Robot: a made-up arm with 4 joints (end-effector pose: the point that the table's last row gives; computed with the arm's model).
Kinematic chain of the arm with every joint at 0, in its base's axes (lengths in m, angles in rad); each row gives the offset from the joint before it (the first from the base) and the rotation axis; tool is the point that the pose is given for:
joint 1: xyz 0 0 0.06 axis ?
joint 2: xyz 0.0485 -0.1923 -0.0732 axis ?
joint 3: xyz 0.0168 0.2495 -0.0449 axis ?
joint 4: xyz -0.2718 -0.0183 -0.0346 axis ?
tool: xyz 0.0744 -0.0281 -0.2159
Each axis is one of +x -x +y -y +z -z.
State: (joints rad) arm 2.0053 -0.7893 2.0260 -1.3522
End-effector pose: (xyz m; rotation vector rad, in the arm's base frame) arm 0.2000 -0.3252 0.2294 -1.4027 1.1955 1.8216
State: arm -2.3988 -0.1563 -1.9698 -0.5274
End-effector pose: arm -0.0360 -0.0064 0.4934 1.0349 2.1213 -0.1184
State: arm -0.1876 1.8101 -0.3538 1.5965
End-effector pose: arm 0.1713 0.3333 -0.0252 1.5065 -1.7758 1.1257
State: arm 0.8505 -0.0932 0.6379 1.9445
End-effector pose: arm -0.2096 0.0053 -0.0613 1.0840 0.6775 0.0224
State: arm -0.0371 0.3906 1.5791 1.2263
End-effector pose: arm -0.0286 -0.1305 -0.2434 0.6771 0.6321 1.4914
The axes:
joint 1: -x
joint 2: -y
joint 3: +z
joint 4: +x

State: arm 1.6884 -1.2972 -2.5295 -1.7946
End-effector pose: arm 0.0581 -0.1635 -0.2759 0.3206 -0.5131 1.7308
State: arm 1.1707 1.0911 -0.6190 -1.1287
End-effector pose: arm 0.0516 -0.3588 -0.0788 -1.6575 -1.2204 -0.6106
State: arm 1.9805 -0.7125 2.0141 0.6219
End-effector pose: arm -0.1100 -0.2078 0.3219 -0.1998 1.9049 0.0735
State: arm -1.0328 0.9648 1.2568 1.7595
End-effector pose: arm -0.0297 0.2248 -0.1546 1.6709 -0.4205 1.5739
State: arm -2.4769 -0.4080 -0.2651 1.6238
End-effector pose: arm -0.1013 -0.1669 0.3346 -2.1854 -0.5913 0.0869
